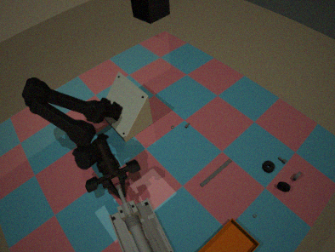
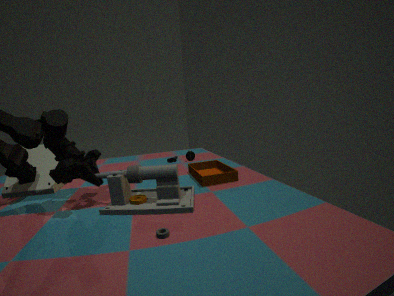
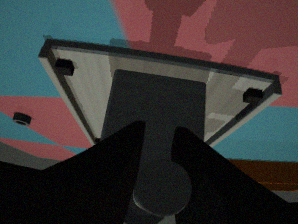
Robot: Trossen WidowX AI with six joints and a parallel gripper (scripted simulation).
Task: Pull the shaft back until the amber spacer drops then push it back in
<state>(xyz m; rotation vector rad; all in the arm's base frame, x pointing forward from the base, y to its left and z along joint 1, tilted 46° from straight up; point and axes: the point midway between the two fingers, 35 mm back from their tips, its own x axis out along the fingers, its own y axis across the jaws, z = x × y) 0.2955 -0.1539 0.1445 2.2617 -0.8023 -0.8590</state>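
Right now my gripper tip is 60 mm short of the shaft, 20 mm to the left of it and 20 mm below it. Round my gripper tip: orange tray (360 mm ahead, 100 mm to the left, 50 mm below); then grey bar (310 mm to the left, 160 mm ahead, 50 mm below); then amber spacer (100 mm ahead, 40 mm to the right, 40 mm below).
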